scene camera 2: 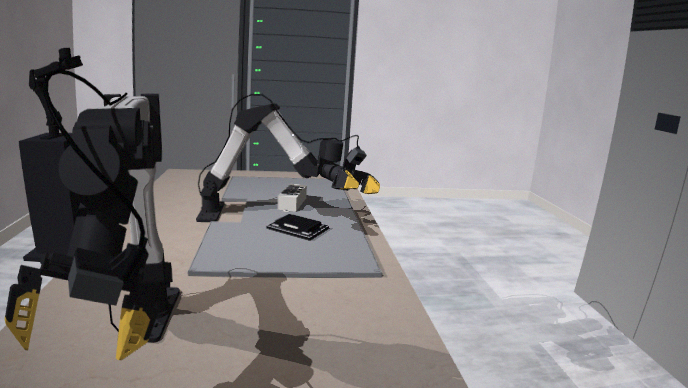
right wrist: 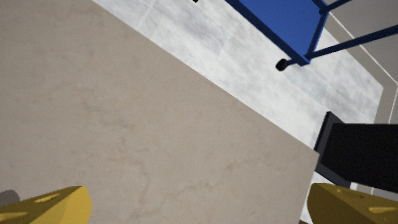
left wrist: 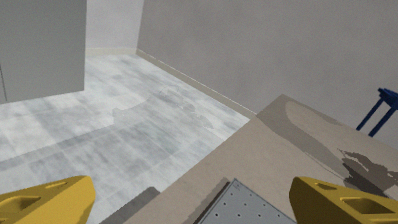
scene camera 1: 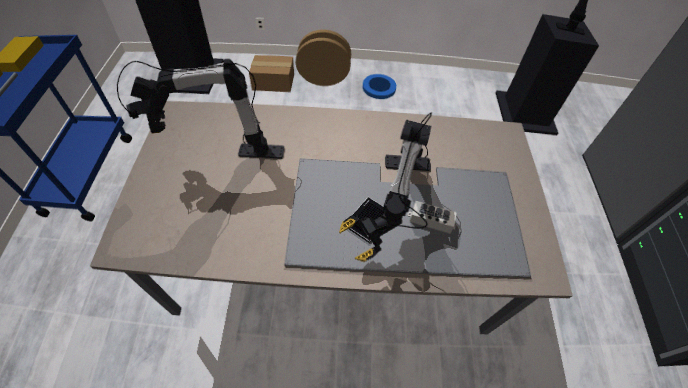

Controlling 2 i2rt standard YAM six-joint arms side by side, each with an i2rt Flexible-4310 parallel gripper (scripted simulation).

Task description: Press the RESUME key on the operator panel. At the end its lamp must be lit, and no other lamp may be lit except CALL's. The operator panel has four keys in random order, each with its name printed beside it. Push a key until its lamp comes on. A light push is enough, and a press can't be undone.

Path:
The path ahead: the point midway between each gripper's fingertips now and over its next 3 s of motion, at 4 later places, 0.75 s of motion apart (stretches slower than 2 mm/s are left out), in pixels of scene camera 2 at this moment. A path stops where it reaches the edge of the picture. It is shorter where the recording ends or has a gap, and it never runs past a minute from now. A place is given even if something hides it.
The left gripper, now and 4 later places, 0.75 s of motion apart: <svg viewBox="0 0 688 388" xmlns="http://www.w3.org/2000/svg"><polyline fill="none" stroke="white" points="368,188 345,189 302,168 284,163 290,175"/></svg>
The right gripper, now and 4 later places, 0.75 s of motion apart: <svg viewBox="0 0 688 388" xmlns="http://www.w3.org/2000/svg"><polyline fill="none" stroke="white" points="74,355 231,331 375,197 282,132 255,135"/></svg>

